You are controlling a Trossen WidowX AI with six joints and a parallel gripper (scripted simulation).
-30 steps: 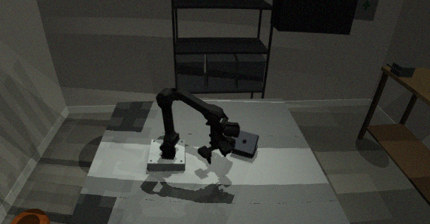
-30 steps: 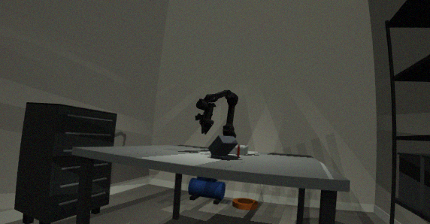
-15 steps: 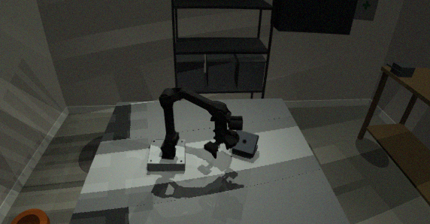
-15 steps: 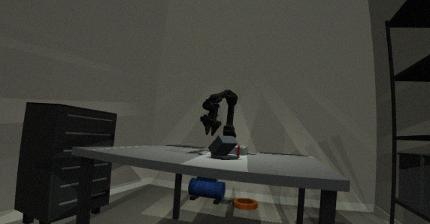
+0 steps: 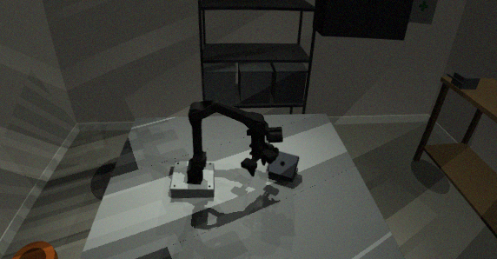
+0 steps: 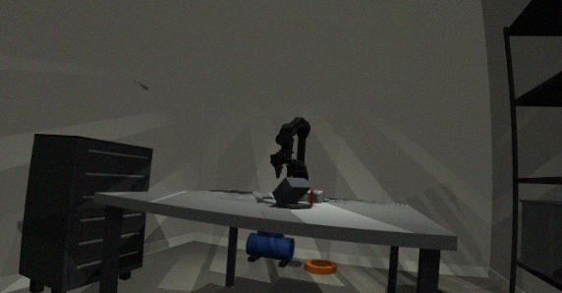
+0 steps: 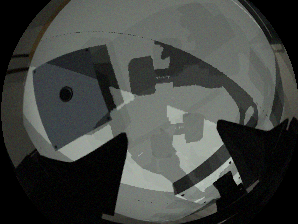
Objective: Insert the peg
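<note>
The red round peg is 150 mm to the left of my gripper tip, 60 mm below it and 20 mm behind it. Round my gripper tip: sloped panel: 130 mm ahead, 100 mm to the left, 50 mm below.
</note>
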